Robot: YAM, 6 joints.
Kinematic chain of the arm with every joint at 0, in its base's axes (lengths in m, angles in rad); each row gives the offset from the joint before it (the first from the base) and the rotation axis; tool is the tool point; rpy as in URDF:
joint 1: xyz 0 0 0.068 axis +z
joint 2: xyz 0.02 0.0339 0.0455 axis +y
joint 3: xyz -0.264 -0.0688 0 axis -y
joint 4: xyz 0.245 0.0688 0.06 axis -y
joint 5: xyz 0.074 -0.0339 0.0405 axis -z
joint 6: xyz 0.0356 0 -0.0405 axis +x
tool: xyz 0 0 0 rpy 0 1.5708 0
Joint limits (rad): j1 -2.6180..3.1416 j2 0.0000..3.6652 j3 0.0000..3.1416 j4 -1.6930..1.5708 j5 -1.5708..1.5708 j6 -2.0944..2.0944
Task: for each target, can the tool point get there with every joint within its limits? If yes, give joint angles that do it. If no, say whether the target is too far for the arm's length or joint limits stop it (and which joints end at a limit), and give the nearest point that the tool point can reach.
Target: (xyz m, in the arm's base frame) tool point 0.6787 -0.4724 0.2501
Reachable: no: too far | nearest point 0.5229 -0.3639 0.2180 | short by 0.193 m
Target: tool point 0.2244 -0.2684 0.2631
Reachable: yes | joints -0.7988 1.8552 1.5916 -1.2808 0.8356 1.3696
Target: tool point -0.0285 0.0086 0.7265
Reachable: yes | joints -0.8851 1.3251 2.6265 0.1543 0.4865 0.0595
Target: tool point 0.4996 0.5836 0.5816
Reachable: no: too far | nearest point 0.3580 0.4182 0.4454 | short by 0.257 m
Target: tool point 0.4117 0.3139 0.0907
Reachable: yes | joints 0.6699 2.4478 1.4852 0.7317 0.2713 -1.2956
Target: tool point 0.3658 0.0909 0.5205
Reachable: yes | joints 0.2925 2.0798 2.8644 -1.1683 0.5436 -1.1705
